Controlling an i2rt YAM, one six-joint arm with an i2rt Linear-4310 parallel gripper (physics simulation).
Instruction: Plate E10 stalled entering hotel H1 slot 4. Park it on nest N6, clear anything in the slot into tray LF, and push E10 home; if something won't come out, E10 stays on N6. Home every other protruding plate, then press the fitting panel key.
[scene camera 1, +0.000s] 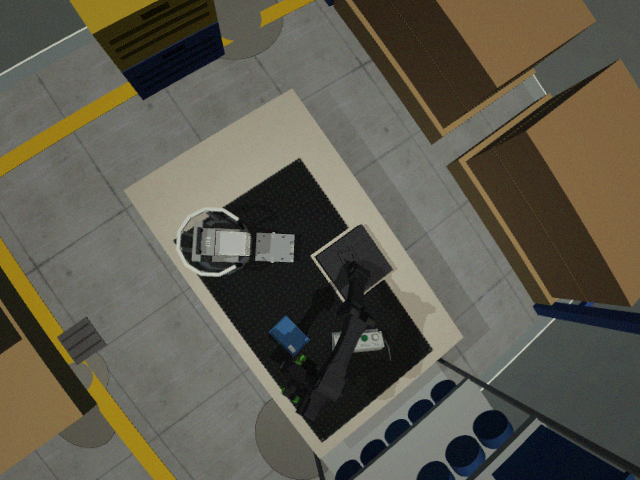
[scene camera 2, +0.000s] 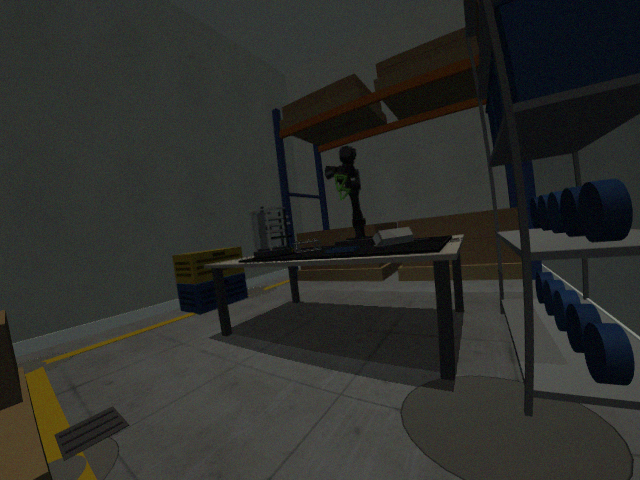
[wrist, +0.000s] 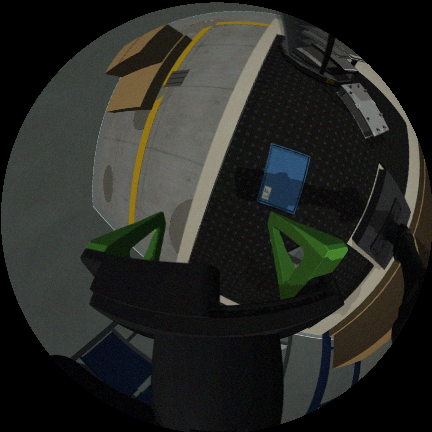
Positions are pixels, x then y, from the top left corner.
Scene:
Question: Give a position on a round plate rack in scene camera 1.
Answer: At 195, 245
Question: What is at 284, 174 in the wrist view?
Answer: A blue card.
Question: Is my gripper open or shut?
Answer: Open.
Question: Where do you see a blue card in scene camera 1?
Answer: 285, 331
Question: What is my gripper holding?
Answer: Nothing.

